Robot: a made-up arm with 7 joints. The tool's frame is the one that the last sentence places.
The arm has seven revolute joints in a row. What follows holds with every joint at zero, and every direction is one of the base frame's.
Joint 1 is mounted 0.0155 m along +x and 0.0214 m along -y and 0.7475 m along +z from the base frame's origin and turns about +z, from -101.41 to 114.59 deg.
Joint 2 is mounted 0.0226 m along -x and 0.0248 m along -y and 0.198 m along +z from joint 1 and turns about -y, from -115.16 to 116.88 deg.
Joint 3 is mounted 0.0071 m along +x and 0.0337 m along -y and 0.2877 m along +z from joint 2 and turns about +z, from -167.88 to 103.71 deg.
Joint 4 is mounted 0.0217 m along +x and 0.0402 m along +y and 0.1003 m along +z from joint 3 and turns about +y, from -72.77 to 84.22 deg.
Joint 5 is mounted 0.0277 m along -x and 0.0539 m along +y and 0.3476 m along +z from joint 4 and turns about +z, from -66.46 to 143.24 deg.
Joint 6 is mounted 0.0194 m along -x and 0.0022 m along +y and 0.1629 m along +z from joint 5 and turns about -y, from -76.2 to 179.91 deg.
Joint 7 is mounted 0.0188 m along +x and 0.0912 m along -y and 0.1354 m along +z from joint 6 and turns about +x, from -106 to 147.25 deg.
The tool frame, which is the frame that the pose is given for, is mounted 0.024 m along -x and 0.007 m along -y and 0.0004 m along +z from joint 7; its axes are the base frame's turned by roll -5.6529, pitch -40.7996 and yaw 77.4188 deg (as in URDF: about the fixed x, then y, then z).
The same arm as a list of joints. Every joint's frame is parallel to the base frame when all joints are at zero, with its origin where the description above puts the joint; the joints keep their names.
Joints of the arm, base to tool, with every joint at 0 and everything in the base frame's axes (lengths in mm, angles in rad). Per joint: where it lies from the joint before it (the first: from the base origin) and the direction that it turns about. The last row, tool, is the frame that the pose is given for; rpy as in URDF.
joint 1: axis +z xyz 15.5 -21.4 747.5
joint 2: axis -y xyz -22.6 -24.8 198
joint 3: axis +z xyz 7.1 -33.7 287.7
joint 4: axis +y xyz 21.7 40.2 100.3
joint 5: axis +z xyz -27.7 53.9 347.6
joint 6: axis -y xyz -19.4 2.2 162.9
joint 7: axis +x xyz 18.8 -91.2 135.4
tool: xyz -24 -7 0.4 rpy -0.0987 -0.7121 1.3512
Joint limits (rad, base to tool): -1.7699..2 -2.0099..2.0399 -2.9301..1.8101 -1.2701..1.4699 -1.1599..2.5 -1.3299..3.14 -1.85..2.57

